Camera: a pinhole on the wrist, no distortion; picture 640 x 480 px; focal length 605.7 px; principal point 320.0 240.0 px. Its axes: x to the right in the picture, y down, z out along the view. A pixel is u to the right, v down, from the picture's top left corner.
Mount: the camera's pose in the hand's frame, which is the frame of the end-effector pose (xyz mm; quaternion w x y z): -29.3 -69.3 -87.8 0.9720 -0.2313 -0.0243 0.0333
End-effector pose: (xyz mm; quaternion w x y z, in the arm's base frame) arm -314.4 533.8 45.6 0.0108 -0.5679 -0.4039 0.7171
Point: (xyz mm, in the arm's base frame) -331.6 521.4 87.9
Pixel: 332 192
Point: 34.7 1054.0 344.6
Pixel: behind the camera
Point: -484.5 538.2 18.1
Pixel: outside the picture
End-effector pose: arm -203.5 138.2 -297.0 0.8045 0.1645 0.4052 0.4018
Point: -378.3 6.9 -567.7
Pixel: behind the camera
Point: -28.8 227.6 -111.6
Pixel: 460 191
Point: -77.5 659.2 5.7
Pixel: outside the picture
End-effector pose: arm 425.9 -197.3 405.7 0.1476 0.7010 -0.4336 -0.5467
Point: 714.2 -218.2 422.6
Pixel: behind the camera
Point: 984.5 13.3 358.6
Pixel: behind the camera
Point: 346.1 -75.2 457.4
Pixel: 40 205
